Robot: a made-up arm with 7 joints. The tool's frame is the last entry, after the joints.
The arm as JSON. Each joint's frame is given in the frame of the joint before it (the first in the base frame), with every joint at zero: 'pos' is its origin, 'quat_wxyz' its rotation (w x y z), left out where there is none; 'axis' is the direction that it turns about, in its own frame. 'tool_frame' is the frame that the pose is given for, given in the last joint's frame.
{
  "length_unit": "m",
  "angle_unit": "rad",
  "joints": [
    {
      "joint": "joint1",
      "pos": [
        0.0,
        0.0,
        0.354
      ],
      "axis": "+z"
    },
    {
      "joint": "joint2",
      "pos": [
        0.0,
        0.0,
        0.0
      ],
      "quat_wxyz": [
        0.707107,
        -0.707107,
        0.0,
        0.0
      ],
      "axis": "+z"
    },
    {
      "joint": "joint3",
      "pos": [
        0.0,
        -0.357,
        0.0
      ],
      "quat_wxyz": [
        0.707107,
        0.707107,
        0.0,
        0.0
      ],
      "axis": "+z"
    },
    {
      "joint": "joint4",
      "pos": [
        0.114,
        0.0,
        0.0
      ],
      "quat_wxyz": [
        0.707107,
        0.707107,
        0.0,
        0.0
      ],
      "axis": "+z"
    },
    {
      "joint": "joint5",
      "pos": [
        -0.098,
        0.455,
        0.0
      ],
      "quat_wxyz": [
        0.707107,
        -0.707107,
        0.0,
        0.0
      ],
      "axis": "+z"
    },
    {
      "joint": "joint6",
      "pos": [
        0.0,
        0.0,
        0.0
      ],
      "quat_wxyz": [
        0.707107,
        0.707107,
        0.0,
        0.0
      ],
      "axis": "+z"
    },
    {
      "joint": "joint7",
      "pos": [
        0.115,
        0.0,
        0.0
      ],
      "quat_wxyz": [
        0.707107,
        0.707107,
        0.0,
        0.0
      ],
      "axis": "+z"
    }
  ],
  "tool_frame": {
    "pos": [
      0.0,
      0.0,
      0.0
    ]
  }
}
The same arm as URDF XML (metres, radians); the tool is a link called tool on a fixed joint. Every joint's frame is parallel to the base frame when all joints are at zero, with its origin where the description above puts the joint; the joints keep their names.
<robot name="arm">
<link name="base_link"/>
<link name="link1"/>
<link name="link2"/>
<link name="link3"/>
<link name="link4"/>
<link name="link5"/>
<link name="link6"/>
<link name="link7"/>
<link name="tool"/>
<joint name="joint1" type="continuous"><parent link="base_link"/><child link="link1"/><origin xyz="0.0000 0.0000 0.3540" rpy="0.0000 0.0000 0.0000"/><axis xyz="0 0 1"/></joint>
<joint name="joint2" type="continuous"><parent link="link1"/><child link="link2"/><origin xyz="0.0000 0.0000 0.0000" rpy="0.0000 0.0000 0.0000"/><axis xyz="0 1 0"/></joint>
<joint name="joint3" type="continuous"><parent link="link2"/><child link="link3"/><origin xyz="0.0000 0.0000 0.3570" rpy="0.0000 0.0000 0.0000"/><axis xyz="0 0 1"/></joint>
<joint name="joint4" type="continuous"><parent link="link3"/><child link="link4"/><origin xyz="0.1140 0.0000 0.0000" rpy="0.0000 0.0000 0.0000"/><axis xyz="0 -1 0"/></joint>
<joint name="joint5" type="continuous"><parent link="link4"/><child link="link5"/><origin xyz="-0.0980 0.0000 0.4550" rpy="0.0000 0.0000 0.0000"/><axis xyz="0 0 1"/></joint>
<joint name="joint6" type="continuous"><parent link="link5"/><child link="link6"/><origin xyz="0.0000 0.0000 0.0000" rpy="0.0000 0.0000 0.0000"/><axis xyz="0 -1 0"/></joint>
<joint name="joint7" type="continuous"><parent link="link6"/><child link="link7"/><origin xyz="0.1150 0.0000 0.0000" rpy="0.0000 0.0000 0.0000"/><axis xyz="0 0 -1"/></joint>
<joint name="tool_fixed" type="fixed"><parent link="link7"/><child link="tool"/><origin xyz="0.0000 0.0000 0.0000" rpy="3.1416 0.0000 0.0000"/></joint>
</robot>

